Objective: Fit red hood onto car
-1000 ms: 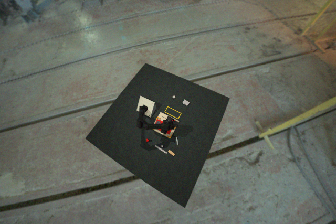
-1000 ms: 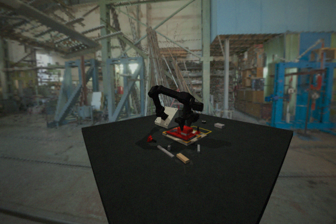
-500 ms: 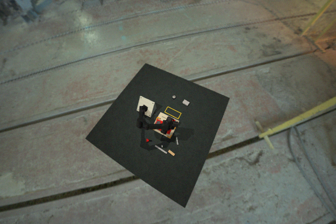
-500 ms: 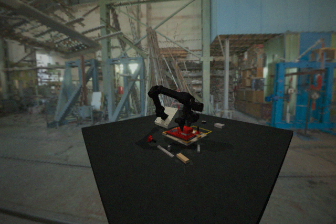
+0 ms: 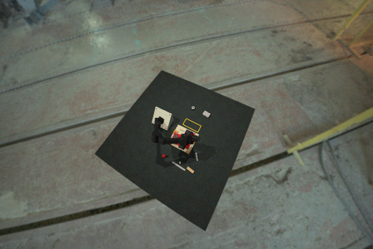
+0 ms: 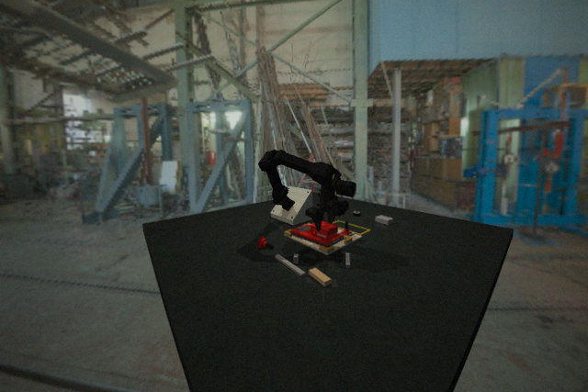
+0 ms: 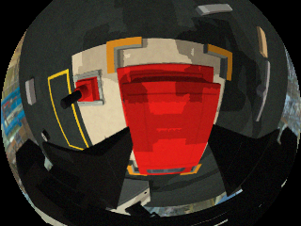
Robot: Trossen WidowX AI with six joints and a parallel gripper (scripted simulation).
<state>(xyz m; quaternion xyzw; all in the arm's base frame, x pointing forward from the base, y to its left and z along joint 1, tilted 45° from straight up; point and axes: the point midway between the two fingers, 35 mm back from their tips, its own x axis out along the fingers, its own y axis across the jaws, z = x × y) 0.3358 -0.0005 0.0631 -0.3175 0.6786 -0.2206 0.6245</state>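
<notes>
My gripper tip is right at the red hood. The rest, counted from my gripper tip: grey bar (80 mm ahead, 230 mm to the right, 50 mm below); then grey engine block (30 mm below); then beige jig (30 mm behind, 10 mm to the left, 40 mm below).
</notes>
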